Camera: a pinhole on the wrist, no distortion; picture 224 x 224 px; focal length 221.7 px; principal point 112.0 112.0 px. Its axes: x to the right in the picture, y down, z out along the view. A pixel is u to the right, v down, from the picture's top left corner.
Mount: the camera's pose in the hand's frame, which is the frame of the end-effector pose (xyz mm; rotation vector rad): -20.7 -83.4 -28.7 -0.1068 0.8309 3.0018
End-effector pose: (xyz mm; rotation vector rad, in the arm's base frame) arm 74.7 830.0 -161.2 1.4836 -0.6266 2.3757
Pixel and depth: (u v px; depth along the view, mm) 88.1 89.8 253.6
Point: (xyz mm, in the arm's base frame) 186.0 682.8 -115.0
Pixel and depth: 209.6 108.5 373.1
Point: 329.8 594.4 -266.2
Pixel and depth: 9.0 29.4 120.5
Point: 97.5 788.1 -116.8
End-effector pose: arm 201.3 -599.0 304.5 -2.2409 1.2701 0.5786
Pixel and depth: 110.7 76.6 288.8
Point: 70.8 -504.6 149.0
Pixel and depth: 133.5 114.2 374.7
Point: 36.6 -417.2 99.2
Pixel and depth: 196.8 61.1 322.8
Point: -26.4 -436.8 208.7
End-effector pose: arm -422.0 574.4 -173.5 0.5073 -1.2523 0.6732
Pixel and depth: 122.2 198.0 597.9
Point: -867.8 165.8 -115.7
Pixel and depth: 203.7 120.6 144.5
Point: -491.6 484.7 -236.5
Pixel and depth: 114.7 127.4 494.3
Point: -814.3 383.1 -128.9
